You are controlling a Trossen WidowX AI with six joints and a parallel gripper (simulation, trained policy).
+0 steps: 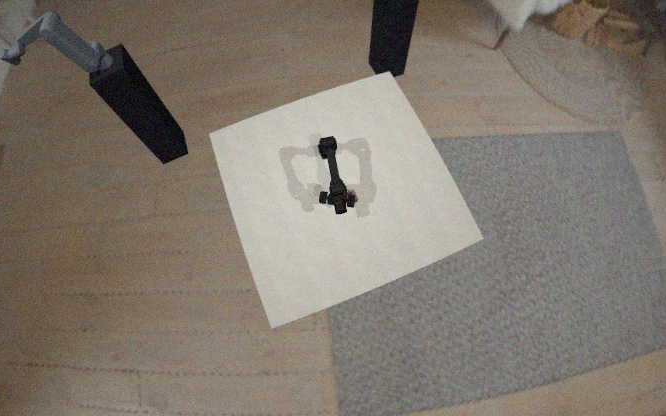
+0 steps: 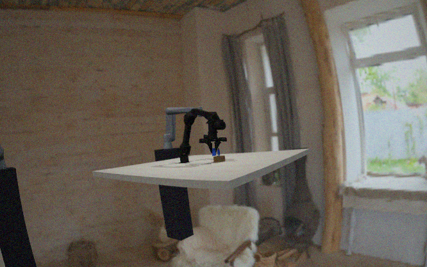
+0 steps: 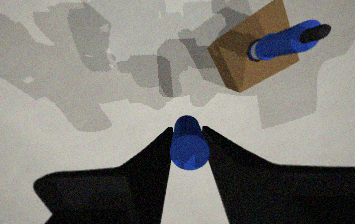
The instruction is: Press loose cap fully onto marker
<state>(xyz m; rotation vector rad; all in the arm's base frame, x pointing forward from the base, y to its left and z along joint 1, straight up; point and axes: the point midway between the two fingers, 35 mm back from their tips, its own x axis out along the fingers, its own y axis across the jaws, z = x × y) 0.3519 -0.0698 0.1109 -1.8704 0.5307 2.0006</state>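
Right now the wooden holder block is 90 mm to the left of my gripper tip, 60 mm below it and 20 mm behind it. Also, from my gripper tip: blue cap: right at my gripper tip.
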